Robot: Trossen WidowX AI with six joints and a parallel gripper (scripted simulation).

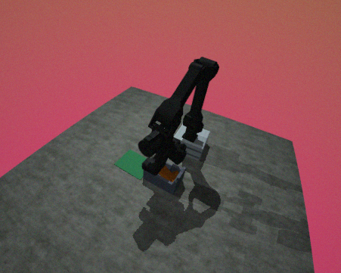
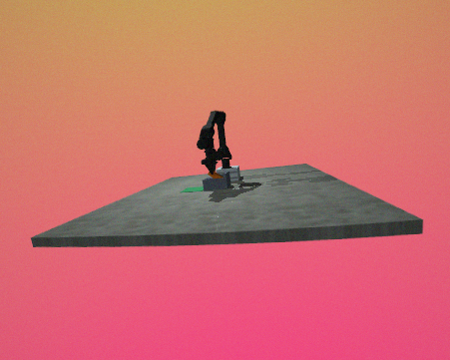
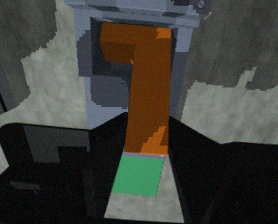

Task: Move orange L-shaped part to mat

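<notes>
The green mat lies 10 mm behind my gripper tip, 140 mm to the right of it and 100 mm below it. Also, from my gripper tip: orange l-shaped part (20 mm behind, 30 mm to the left, 30 mm below).
</notes>
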